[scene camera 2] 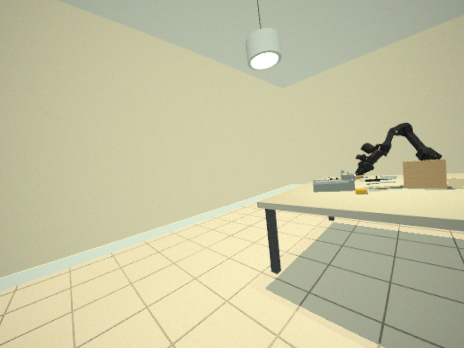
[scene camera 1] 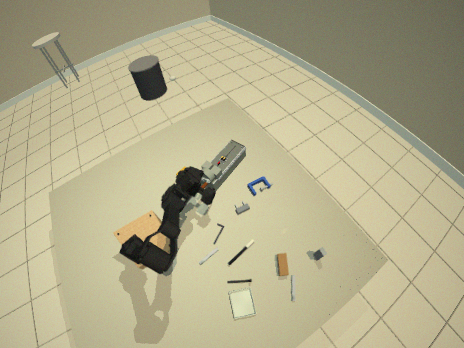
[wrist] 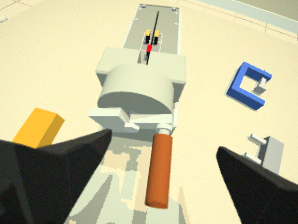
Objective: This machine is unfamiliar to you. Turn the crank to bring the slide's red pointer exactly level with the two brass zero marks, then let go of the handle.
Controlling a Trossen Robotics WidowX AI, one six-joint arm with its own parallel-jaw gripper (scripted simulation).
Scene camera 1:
grey slide machine: 233, 153
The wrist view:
gripper: 164, 142
grey slide machine: 129, 81
